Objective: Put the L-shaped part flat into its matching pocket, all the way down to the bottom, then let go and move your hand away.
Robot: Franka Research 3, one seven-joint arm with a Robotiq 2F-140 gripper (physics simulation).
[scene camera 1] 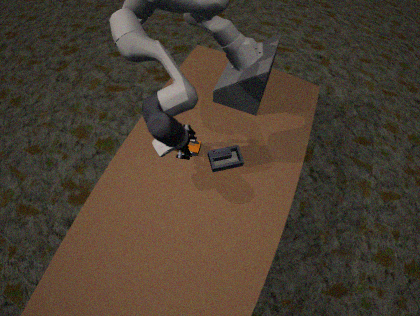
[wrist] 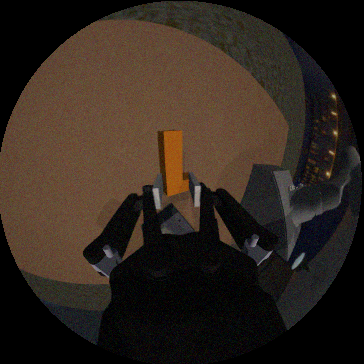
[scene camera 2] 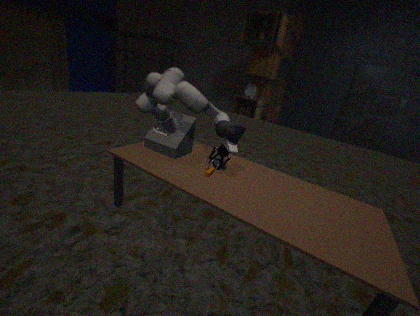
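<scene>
The orange L-shaped part lies flat at table height; I cannot tell whether it touches the table. My gripper points down and is shut on the part, one pad on each side of the end with the short foot. The long leg reaches out beyond the fingers in the wrist view. The dark grey pocket block stands beside the part, to its right in scene camera 1, with its pocket facing up. In the wrist view the gripper body hides much of the block.
The brown table carries these things. The arm's grey wedge-shaped base stands at the table's far end in scene camera 1. A wooden shelf unit is in the background of scene camera 2.
</scene>
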